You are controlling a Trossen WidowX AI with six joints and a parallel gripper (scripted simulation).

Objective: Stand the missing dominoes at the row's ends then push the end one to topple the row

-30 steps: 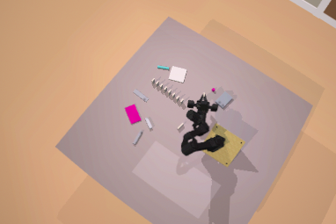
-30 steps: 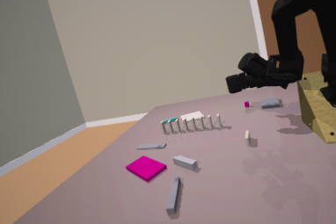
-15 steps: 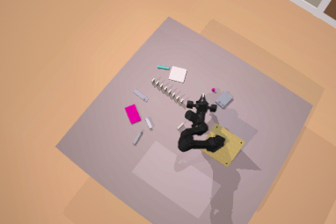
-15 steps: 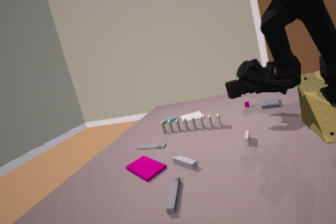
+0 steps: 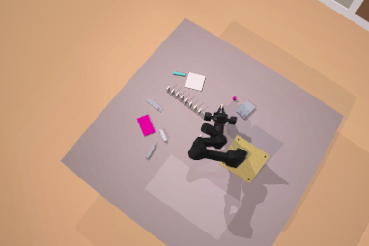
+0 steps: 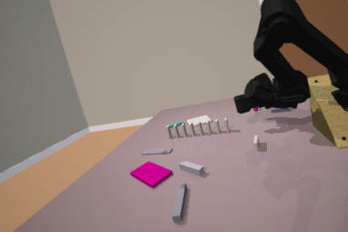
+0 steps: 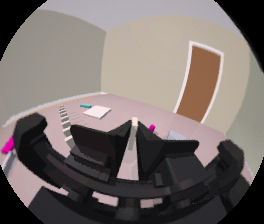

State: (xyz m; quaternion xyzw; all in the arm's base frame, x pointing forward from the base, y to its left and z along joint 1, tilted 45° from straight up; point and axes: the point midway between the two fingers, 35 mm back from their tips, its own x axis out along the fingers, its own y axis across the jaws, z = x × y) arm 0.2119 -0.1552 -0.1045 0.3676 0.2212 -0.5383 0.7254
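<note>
Now: the small magenta cube 40 mm behind my gripper tip, 120 mm to the right of it and 80 mm below it. Round my gripper tip: teal stick: 340 mm ahead, 110 mm to the right, 90 mm below; white square: 230 mm ahead, 110 mm to the right, 90 mm below; magenta plate: 360 mm ahead, 290 mm to the left, 90 mm below.
</note>
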